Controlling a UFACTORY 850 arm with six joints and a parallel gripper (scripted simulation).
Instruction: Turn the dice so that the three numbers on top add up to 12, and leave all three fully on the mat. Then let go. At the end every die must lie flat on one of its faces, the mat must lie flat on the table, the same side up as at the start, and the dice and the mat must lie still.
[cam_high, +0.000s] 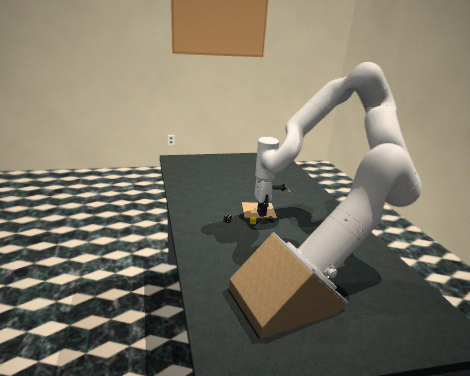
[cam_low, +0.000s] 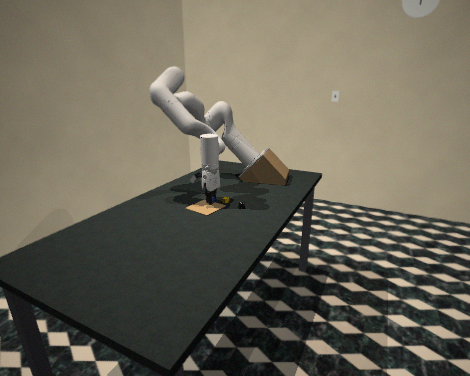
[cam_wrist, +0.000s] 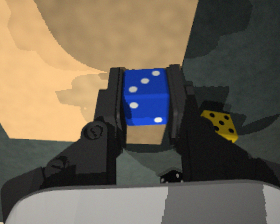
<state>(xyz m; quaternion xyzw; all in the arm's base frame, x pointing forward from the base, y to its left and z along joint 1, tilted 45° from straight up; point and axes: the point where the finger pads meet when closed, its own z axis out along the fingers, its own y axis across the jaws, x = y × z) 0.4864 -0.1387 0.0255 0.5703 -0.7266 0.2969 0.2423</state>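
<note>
The blue die is 10 mm below my hand. Also, from my hand: tan mat 50 mm ahead, 30 mm below, 10 mm to the right; black die 160 mm to the left, 20 mm below, 10 mm ahead; yellow die 60 mm to the left, 40 mm behind, 20 mm below.
</note>
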